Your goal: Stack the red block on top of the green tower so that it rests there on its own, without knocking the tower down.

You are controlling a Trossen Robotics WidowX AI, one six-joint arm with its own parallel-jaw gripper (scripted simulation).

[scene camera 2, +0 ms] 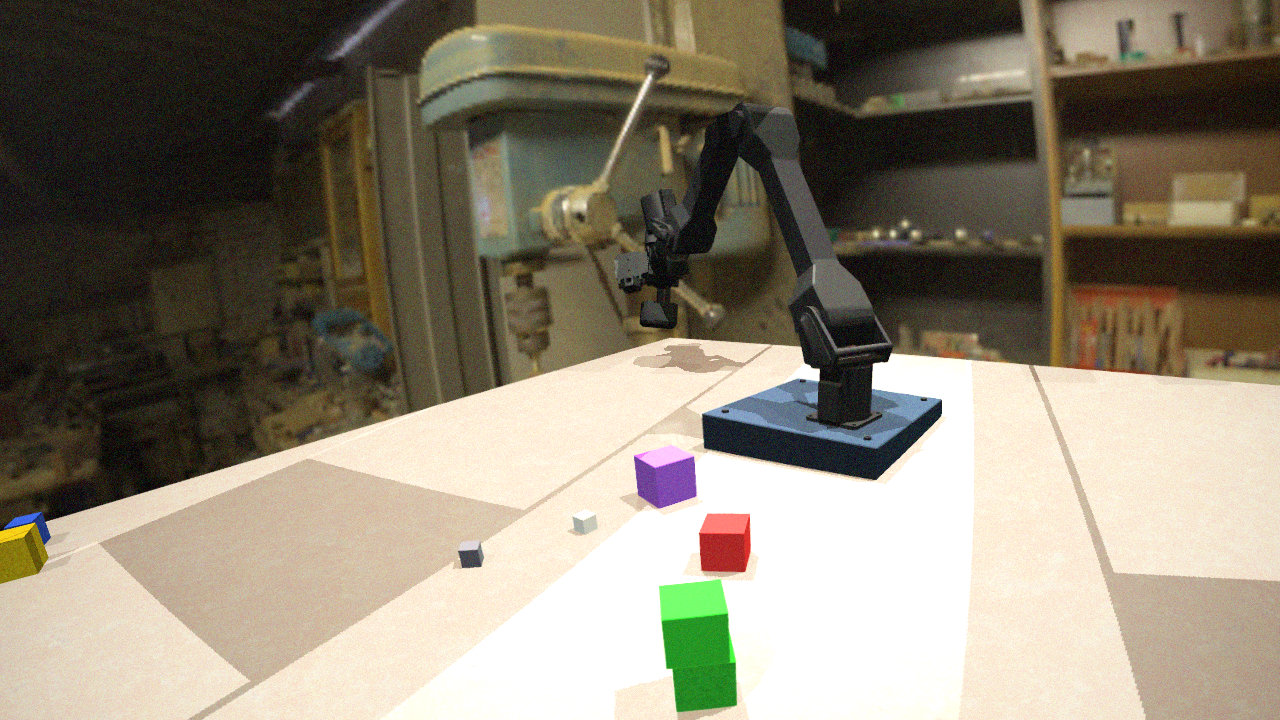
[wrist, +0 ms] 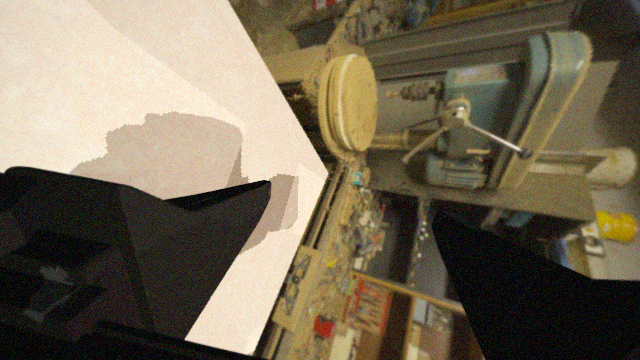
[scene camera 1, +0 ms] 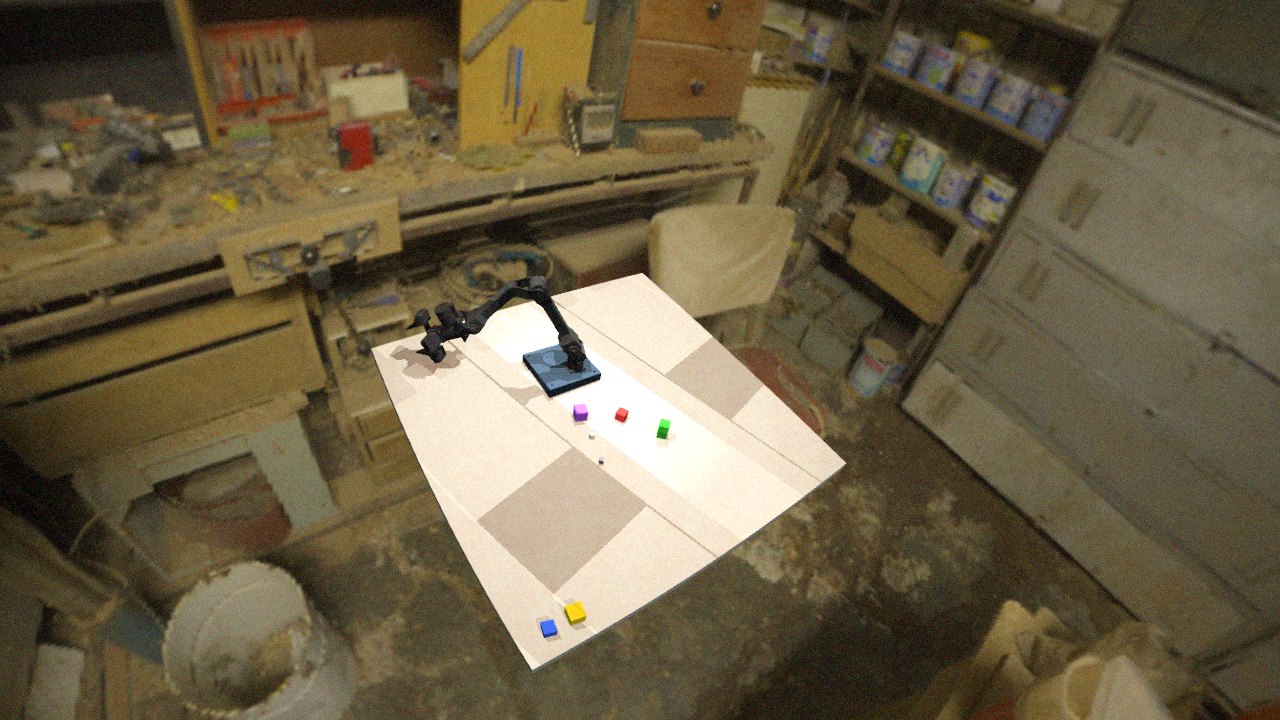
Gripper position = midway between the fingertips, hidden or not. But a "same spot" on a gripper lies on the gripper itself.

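My gripper is visible to me in the wrist view [351, 203]. Scene camera 1 and scene camera 2 show my gripper as well, and on it [scene camera 1: 435, 344] and [scene camera 2: 632, 270] are the same spot.
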